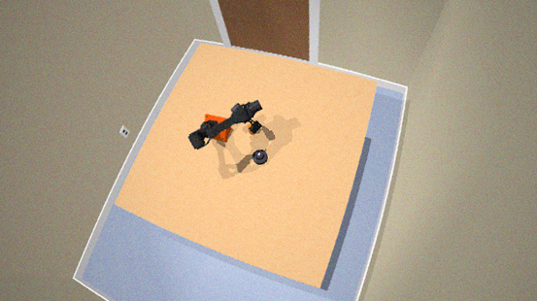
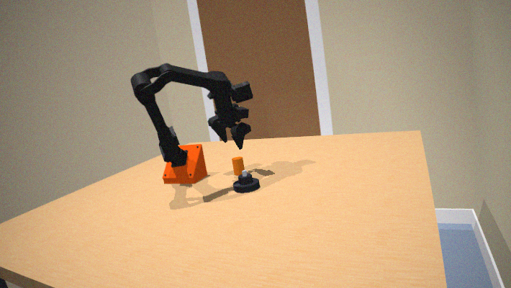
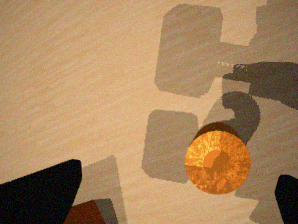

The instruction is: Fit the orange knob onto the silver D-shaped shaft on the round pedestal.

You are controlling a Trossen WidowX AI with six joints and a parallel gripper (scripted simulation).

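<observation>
Right now my gripper tip is 1 cm short of the orange knob, 1 cm to the left of it and 6 cm above it. The rest, counted from my gripper tip: round pedestal (9 cm ahead, 17 cm to the right, 8 cm below).
</observation>
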